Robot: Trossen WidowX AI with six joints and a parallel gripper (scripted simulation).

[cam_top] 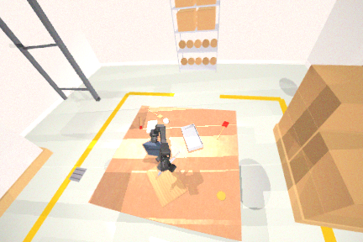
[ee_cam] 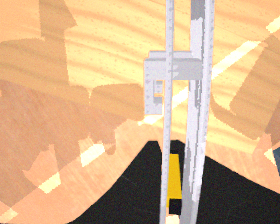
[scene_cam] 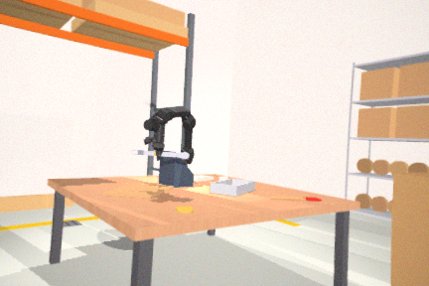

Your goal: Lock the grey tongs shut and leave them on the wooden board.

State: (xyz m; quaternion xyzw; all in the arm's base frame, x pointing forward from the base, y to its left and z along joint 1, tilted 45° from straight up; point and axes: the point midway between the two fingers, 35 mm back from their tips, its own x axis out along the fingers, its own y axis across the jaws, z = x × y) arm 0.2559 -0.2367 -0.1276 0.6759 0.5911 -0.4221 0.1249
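The yellow lock tab lies 10 mm to the right of my gripper tip and 40 mm above it. Also, from my gripper tip: tong arm (20 mm ahead, 30 mm to the left, 40 mm above); then silver roasting tin (100 mm ahead, 440 mm to the left, 140 mm below); then wooden board (30 mm behind, 70 mm to the right, 160 mm below).
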